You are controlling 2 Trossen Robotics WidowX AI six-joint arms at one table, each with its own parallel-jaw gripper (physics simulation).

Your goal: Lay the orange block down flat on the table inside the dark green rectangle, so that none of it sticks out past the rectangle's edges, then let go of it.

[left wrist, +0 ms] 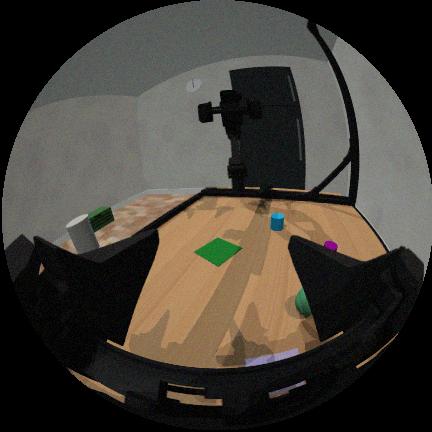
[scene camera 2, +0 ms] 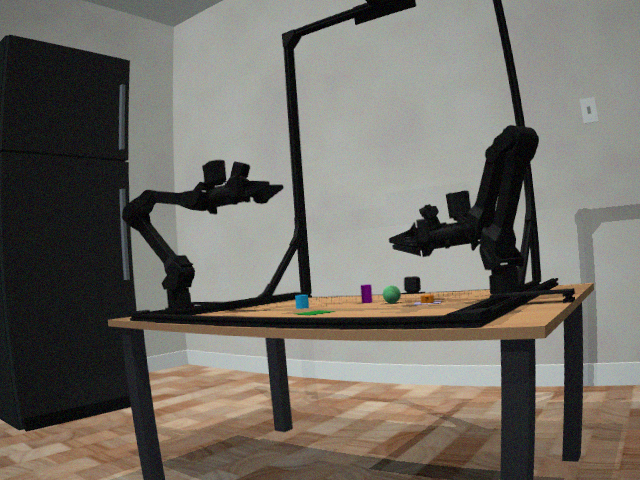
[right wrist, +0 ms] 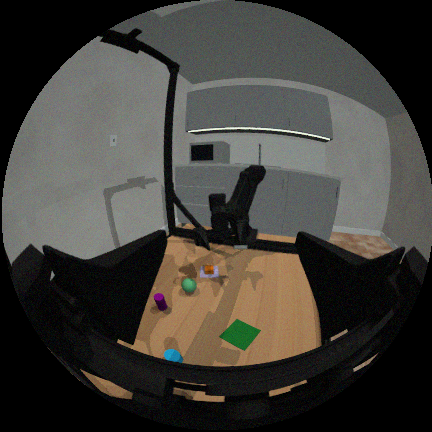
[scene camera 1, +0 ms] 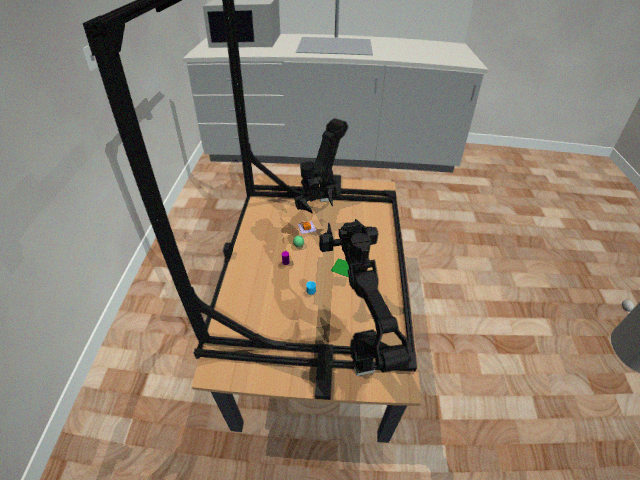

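The orange block rests on a pale lavender patch near the left arm; it does not show in the left wrist view. The dark green rectangle lies flat on the table, apart from the block; the right arm partly covers it in scene camera 1. My left gripper is open and empty, raised above the table near the block. My right gripper is open and empty, high above the table.
A green ball stands close to the block. A purple cylinder and a blue cylinder stand farther off. A black frame rises along one side of the table.
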